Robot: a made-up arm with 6 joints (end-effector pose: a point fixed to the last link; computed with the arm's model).
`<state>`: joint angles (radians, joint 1 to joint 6).
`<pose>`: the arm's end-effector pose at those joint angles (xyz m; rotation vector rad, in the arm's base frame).
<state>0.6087 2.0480 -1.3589 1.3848 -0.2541 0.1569</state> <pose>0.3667 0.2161 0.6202 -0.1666 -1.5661 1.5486</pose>
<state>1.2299 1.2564 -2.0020 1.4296 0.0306 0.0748</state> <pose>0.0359 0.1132 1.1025 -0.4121 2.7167 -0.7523</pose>
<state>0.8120 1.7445 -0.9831 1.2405 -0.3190 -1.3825</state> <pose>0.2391 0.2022 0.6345 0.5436 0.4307 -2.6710</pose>
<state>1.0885 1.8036 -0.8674 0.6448 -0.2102 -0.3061</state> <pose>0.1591 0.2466 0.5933 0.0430 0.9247 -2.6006</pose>
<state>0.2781 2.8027 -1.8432 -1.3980 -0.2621 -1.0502</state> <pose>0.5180 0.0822 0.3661 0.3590 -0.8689 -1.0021</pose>
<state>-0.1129 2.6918 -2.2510 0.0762 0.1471 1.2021</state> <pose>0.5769 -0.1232 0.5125 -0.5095 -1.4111 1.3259</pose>
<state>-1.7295 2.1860 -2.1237 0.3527 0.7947 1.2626</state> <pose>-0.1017 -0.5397 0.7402 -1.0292 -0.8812 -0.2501</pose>
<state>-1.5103 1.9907 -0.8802 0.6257 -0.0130 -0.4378</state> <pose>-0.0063 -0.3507 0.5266 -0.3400 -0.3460 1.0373</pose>
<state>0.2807 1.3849 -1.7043 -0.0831 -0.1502 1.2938</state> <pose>0.2539 0.0164 1.0084 -1.0804 -2.4631 1.3552</pose>
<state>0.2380 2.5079 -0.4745 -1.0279 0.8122 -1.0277</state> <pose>0.1761 -0.0756 0.4122 -1.4927 -0.4920 -0.7528</pose>
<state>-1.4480 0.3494 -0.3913 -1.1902 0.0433 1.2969</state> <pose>-0.0417 -0.0491 0.7679 -1.3458 0.2645 1.2145</pose>
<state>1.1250 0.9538 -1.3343 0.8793 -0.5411 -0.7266</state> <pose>0.0769 0.0715 0.9856 1.4973 1.9112 -1.5310</pose>
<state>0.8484 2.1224 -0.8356 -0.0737 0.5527 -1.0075</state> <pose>0.2050 0.1436 0.4861 -0.7762 -0.4110 -1.6234</pose>
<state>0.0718 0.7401 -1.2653 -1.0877 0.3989 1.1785</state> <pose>0.0313 -0.0801 0.9887 -1.8391 -0.8400 1.9133</pose>
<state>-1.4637 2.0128 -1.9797 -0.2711 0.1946 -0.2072</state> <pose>0.0005 -0.5193 0.8045 -0.7759 0.5679 1.5688</pose>
